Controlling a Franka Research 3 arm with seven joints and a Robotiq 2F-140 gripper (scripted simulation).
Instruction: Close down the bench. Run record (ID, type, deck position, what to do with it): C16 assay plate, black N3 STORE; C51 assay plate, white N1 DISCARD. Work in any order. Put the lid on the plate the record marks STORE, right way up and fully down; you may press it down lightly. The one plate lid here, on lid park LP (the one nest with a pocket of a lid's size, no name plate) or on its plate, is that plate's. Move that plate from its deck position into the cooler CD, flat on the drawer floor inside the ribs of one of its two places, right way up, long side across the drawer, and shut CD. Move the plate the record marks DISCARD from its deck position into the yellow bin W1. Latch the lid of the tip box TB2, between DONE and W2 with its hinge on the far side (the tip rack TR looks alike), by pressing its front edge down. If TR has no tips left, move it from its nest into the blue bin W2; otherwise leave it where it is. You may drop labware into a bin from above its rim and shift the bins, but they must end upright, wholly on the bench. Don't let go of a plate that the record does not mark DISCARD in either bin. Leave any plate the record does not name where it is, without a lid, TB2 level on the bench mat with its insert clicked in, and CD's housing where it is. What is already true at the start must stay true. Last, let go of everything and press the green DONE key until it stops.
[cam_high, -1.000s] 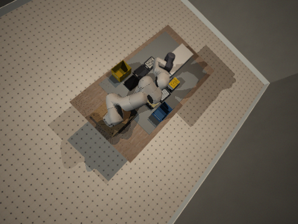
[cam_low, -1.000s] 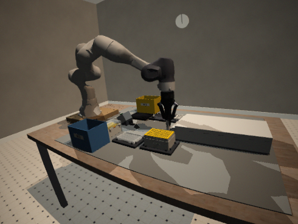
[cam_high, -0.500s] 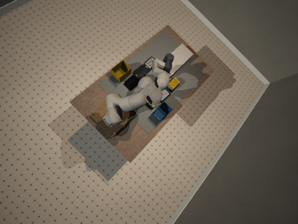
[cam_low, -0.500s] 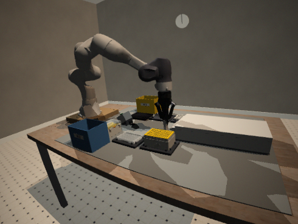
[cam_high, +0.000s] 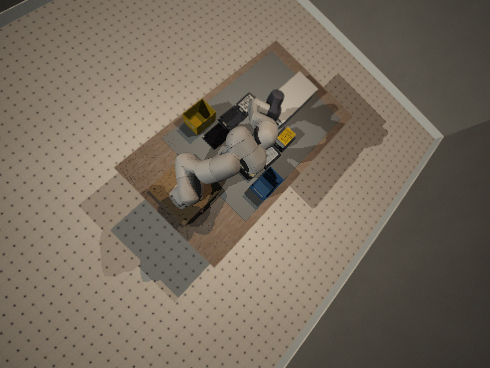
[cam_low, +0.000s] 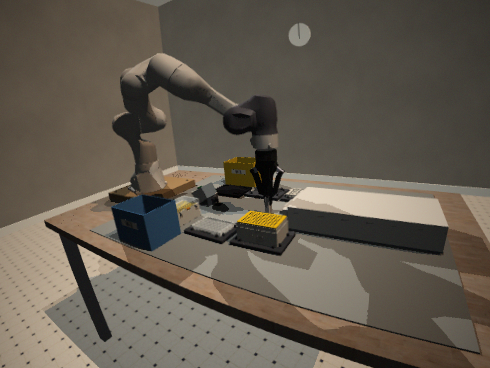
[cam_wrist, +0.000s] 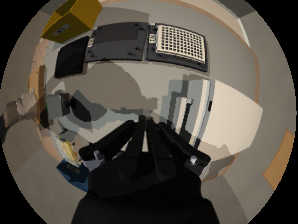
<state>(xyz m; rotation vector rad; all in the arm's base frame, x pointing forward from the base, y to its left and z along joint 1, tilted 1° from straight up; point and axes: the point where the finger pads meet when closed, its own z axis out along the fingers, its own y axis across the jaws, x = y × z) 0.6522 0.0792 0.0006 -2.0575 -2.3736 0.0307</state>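
Now: hand 20 cm to the right of the white assay plate, 4 cm short of it and 2 cm above it. The rest, counted from my hand: cooler drawer: 21 cm ahead, 3 cm to the left, 1 cm below; then tip rack TR: 18 cm to the right, 9 cm ahead, 2 cm above; then grey plate lid: 18 cm ahead, 2 cm to the left, 1 cm below.
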